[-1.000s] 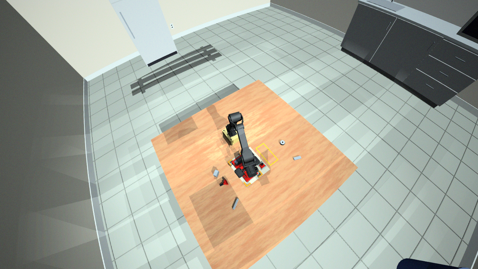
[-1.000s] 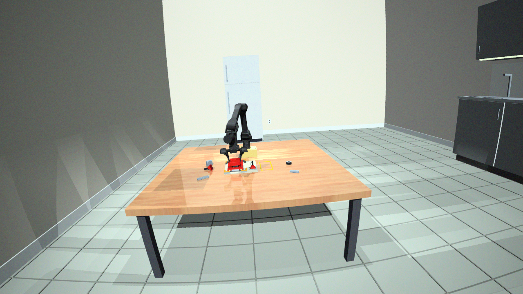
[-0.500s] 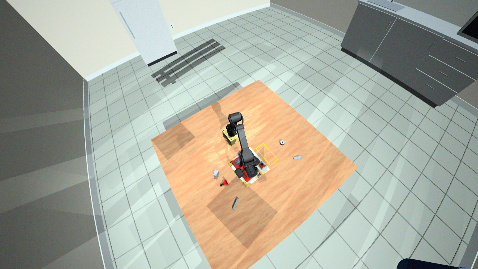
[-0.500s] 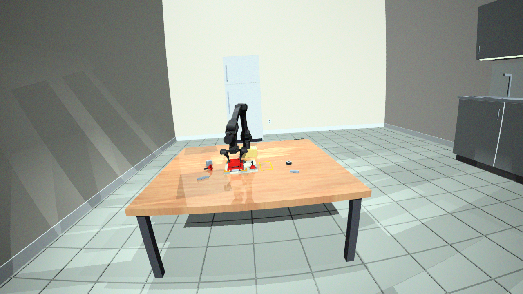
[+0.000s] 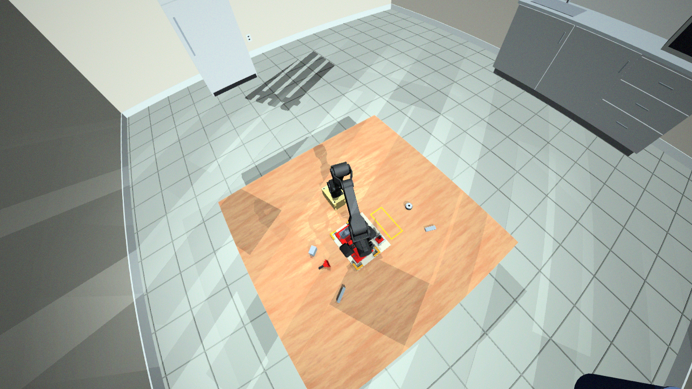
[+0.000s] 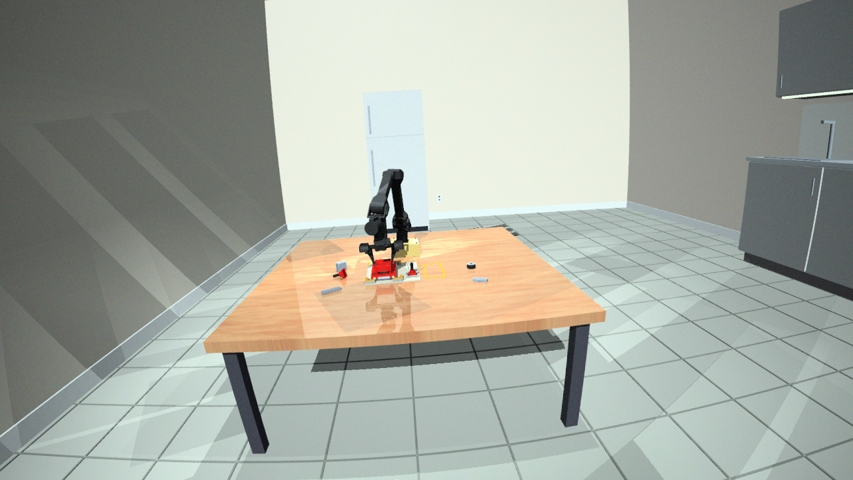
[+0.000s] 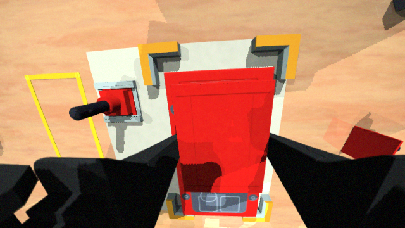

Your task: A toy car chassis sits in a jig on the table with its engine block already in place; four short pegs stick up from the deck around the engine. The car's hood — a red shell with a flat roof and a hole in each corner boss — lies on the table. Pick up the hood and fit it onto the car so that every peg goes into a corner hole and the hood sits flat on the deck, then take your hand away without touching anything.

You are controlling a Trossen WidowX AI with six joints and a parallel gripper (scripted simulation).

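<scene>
My gripper tip is 1 cm below the hood. The rest, counted from my gripper tip: jig (3 cm behind, 2 cm to the left, 4 cm below); then grey engine block (1 cm to the left, 3 cm below).
</scene>
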